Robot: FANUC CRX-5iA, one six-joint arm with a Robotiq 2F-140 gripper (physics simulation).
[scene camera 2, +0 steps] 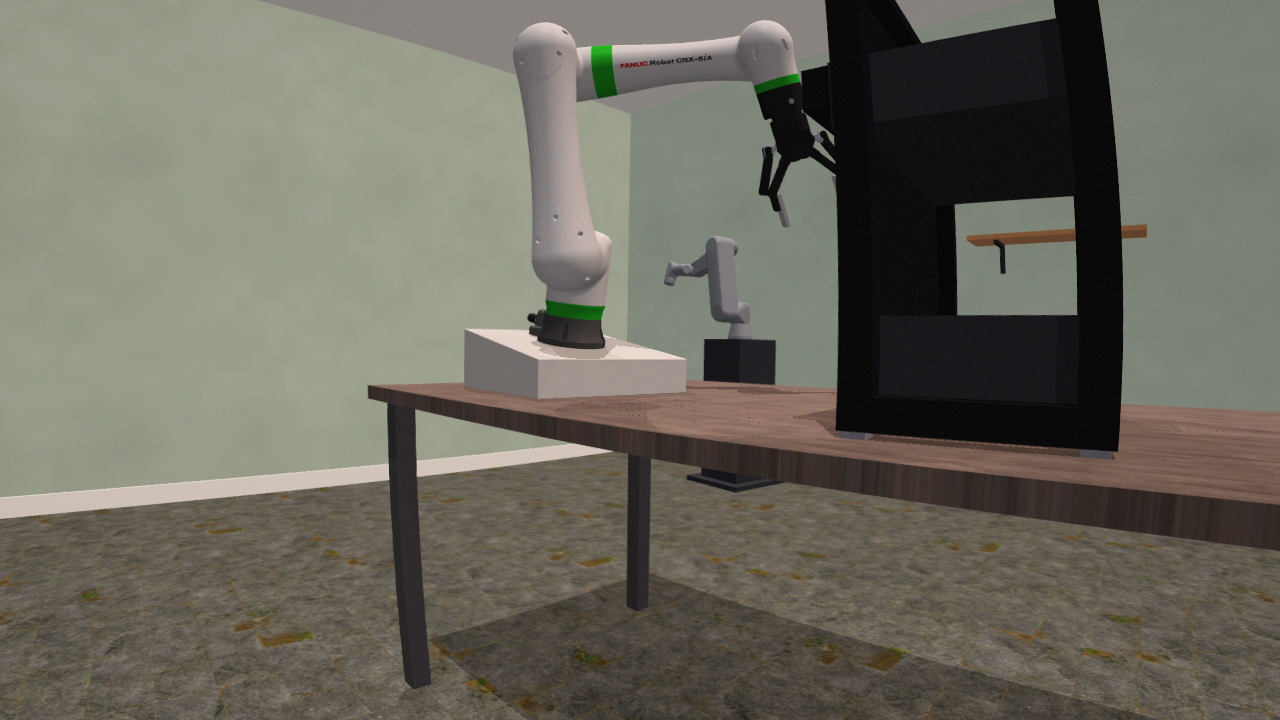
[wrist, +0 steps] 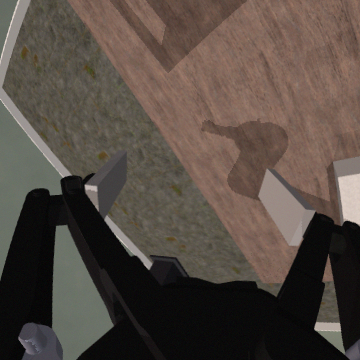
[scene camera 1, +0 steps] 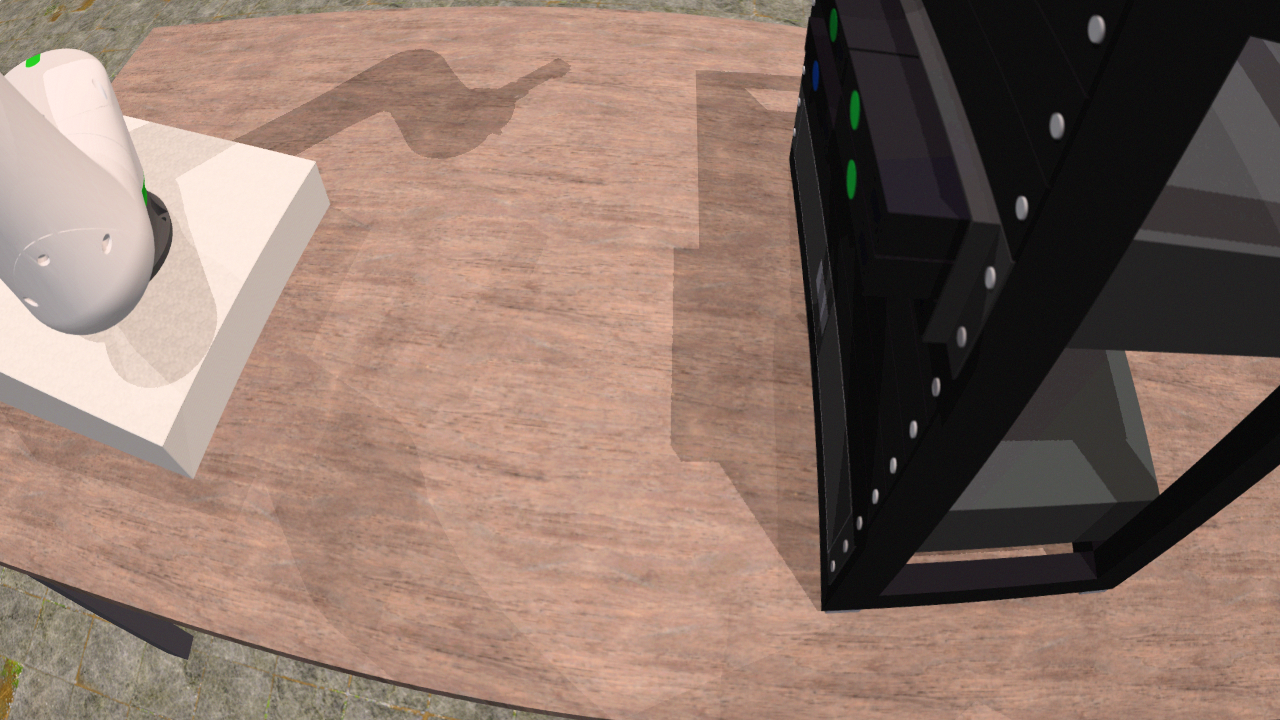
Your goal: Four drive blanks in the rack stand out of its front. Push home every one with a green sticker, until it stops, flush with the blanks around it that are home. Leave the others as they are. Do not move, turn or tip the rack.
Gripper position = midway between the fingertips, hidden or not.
Note:
In view: the gripper (scene camera 2: 816, 217) and a black rack (scene camera 1: 991, 209).
The black rack is seen too in scene camera 2 (scene camera 2: 1023, 112). The gripper is seen too in the wrist view (wrist: 195, 174). The wrist view misses the black rack: it is out of frame.

